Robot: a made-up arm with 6 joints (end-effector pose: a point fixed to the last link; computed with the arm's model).
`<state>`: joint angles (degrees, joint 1 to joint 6).
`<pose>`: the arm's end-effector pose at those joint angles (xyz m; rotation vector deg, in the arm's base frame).
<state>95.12 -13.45 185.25 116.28 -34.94 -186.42</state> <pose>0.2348 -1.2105 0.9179 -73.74 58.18 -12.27</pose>
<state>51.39 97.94 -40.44 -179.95 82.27 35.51</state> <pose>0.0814 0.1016 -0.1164 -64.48 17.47 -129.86</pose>
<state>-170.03 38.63 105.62 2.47 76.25 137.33</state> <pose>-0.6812 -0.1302 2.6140 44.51 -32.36 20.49</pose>
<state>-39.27 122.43 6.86 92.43 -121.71 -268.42</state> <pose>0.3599 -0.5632 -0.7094 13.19 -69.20 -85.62</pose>
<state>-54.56 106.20 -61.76 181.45 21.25 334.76</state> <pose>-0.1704 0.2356 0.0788 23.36 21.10 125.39</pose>
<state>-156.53 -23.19 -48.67 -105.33 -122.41 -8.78</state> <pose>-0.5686 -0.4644 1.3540 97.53 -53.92 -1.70</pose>
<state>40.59 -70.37 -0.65 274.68 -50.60 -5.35</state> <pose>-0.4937 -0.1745 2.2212 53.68 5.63 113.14</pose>
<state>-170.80 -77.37 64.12 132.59 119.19 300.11</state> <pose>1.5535 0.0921 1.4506 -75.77 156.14 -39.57</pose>
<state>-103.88 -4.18 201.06 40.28 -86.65 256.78</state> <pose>0.0719 0.9501 1.1212 -24.49 -118.68 36.54</pose>
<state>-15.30 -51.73 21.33 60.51 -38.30 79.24</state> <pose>-0.3749 -0.0345 2.5041 -106.40 24.10 -78.98</pose>
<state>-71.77 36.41 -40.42 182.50 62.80 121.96</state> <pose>0.2669 -0.8406 0.2704 -107.50 -103.37 98.20</pose>
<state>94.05 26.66 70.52 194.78 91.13 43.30</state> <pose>-0.0290 1.2938 2.2165 72.42 84.90 -0.41</pose>
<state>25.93 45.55 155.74 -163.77 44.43 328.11</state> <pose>0.2658 0.0760 2.4879 -118.17 -29.56 -74.76</pose>
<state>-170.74 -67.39 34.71 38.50 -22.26 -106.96</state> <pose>1.0960 0.2372 2.2916 -81.84 -79.39 -78.01</pose>
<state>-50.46 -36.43 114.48 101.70 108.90 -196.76</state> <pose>-0.6969 1.2008 1.7719 -41.66 -6.95 16.42</pose>
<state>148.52 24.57 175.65 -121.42 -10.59 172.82</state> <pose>0.6498 -0.4429 1.9557 116.10 -55.93 4.77</pose>
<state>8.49 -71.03 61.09 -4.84 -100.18 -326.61</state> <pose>-1.3897 -0.1869 1.7855 -32.16 -34.81 2.97</pose>
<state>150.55 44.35 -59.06 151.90 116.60 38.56</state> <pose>-0.4928 0.1598 0.4092 -47.29 -17.96 -68.25</pose>
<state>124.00 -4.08 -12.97 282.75 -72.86 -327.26</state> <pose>-0.8537 0.8573 1.5678 32.82 -84.08 -146.22</pose>
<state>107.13 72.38 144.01 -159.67 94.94 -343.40</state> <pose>-0.3037 1.2733 1.9644 105.00 104.67 -0.54</pose>
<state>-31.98 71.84 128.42 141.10 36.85 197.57</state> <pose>1.3820 -0.7541 2.0901 3.04 -24.51 -6.46</pose>
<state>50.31 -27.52 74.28 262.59 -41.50 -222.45</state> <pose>-0.6254 -0.5015 2.6798 -10.17 -129.96 19.57</pose>
